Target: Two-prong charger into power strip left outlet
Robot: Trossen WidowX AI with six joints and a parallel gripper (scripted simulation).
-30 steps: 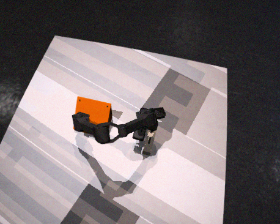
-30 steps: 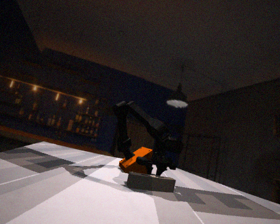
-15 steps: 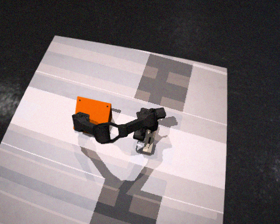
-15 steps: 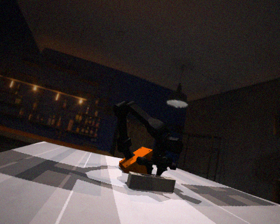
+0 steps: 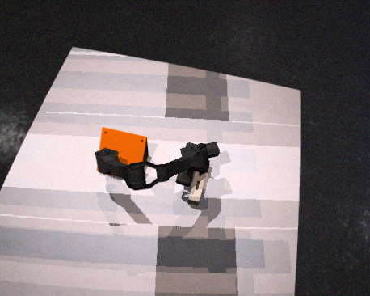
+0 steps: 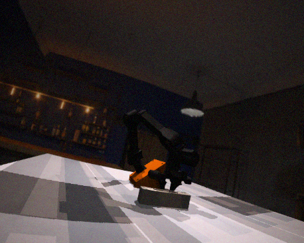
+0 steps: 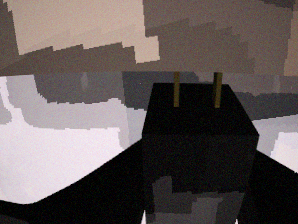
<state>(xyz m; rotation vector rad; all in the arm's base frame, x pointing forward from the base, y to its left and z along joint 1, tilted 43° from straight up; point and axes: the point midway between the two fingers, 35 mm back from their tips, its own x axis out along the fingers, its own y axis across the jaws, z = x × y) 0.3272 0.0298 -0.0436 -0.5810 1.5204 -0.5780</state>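
Now: gripper tip 20 mm short of the black two-prong charger and 10 mm below it.
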